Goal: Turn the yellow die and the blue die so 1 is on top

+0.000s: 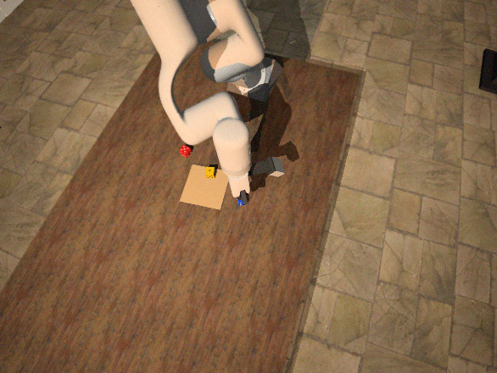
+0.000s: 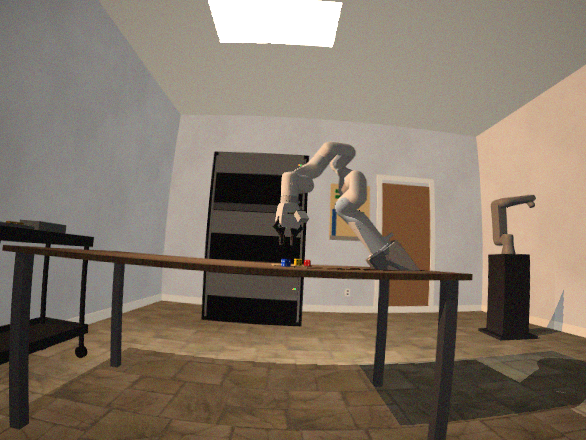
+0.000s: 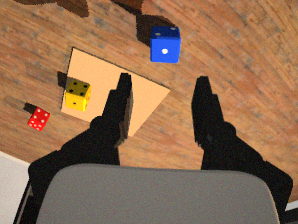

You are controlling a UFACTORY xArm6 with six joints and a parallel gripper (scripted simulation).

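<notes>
My hand is 90 mm above the blue die. From my hand the other things lie so: yellow die (140 mm to the right, 90 mm below, 40 mm behind); red die (260 mm to the right, 90 mm below, 80 mm behind); tan mat (130 mm to the right, 110 mm below, 10 mm ahead).
</notes>
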